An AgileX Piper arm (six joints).
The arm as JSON. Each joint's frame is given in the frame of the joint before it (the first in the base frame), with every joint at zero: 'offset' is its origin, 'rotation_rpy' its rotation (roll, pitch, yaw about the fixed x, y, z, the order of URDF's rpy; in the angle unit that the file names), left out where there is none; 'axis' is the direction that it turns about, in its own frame. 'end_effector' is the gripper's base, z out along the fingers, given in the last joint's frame.
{
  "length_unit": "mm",
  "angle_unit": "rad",
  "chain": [
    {
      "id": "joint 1",
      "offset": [
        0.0,
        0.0,
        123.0
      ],
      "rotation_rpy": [
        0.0,
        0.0,
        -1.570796
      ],
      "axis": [
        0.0,
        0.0,
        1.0
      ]
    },
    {
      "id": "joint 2",
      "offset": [
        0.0,
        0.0,
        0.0
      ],
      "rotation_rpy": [
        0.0,
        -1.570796,
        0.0
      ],
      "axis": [
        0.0,
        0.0,
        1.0
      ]
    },
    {
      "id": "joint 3",
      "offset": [
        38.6,
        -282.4,
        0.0
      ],
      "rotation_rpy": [
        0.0,
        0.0,
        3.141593
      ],
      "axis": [
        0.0,
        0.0,
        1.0
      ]
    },
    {
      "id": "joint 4",
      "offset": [
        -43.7,
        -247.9,
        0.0
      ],
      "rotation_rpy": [
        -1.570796,
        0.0,
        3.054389
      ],
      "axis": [
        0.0,
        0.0,
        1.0
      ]
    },
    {
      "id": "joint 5",
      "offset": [
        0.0,
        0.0,
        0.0
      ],
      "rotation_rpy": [
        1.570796,
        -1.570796,
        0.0
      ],
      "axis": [
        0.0,
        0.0,
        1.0
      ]
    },
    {
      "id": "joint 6",
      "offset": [
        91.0,
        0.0,
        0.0
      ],
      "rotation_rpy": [
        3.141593,
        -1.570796,
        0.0
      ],
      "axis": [
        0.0,
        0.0,
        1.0
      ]
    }
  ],
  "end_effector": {
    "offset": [
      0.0,
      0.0,
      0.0
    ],
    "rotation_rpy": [
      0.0,
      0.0,
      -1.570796
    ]
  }
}
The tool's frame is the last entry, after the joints.
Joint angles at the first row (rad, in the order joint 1, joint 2, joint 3, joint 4, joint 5, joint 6):
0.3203 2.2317 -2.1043 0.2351 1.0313 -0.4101
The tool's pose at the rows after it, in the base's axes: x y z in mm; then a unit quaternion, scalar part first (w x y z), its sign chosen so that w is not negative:
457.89, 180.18, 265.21, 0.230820, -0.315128, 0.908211, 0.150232
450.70, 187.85, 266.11, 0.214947, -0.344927, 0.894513, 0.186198
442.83, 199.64, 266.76, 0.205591, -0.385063, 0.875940, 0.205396
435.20, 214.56, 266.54, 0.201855, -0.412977, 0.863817, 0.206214
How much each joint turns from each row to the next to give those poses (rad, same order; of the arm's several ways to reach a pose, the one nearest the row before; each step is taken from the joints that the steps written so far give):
0.0000 -0.0184 0.0000 0.1031 0.0635 -0.0238
0.0048 -0.0015 0.0029 0.0861 0.0472 -0.0755
0.0198 0.0000 0.0001 0.0473 0.0342 -0.0754
0.0343 0.0000 0.0000 -0.0009 0.0063 -0.0274

